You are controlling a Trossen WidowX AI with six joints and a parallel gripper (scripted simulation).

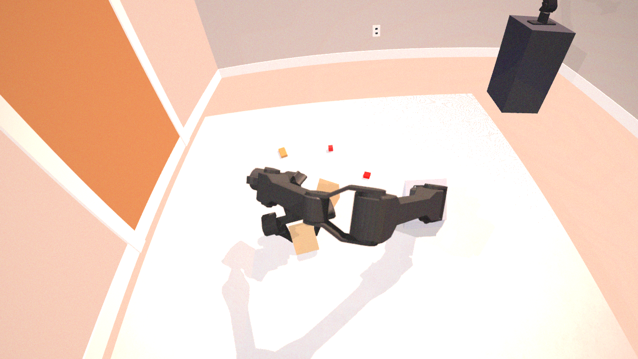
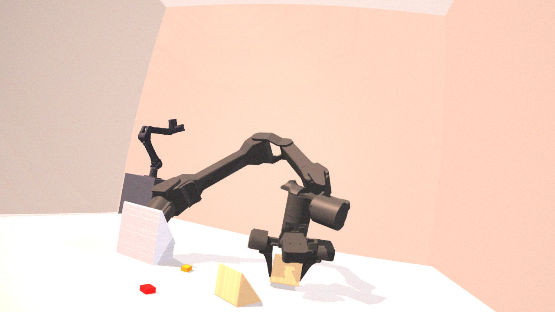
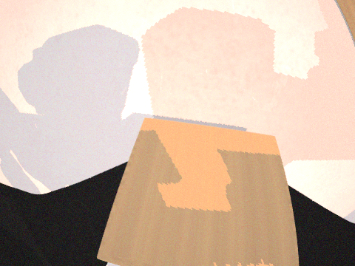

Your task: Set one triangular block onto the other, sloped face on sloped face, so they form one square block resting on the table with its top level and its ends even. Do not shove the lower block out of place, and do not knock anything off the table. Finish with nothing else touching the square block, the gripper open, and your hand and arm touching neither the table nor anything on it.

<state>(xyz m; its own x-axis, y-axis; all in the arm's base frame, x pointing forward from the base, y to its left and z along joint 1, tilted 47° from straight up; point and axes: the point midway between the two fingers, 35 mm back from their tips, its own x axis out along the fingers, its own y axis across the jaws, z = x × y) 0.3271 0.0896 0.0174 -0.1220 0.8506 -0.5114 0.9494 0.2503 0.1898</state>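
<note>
My gripper tip is 10 mm to the left of the wooden triangular block and 10 mm below it. From my gripper tip the other things lie so: yellow cube (210 mm behind, 80 mm to the right, 10 mm below).
</note>
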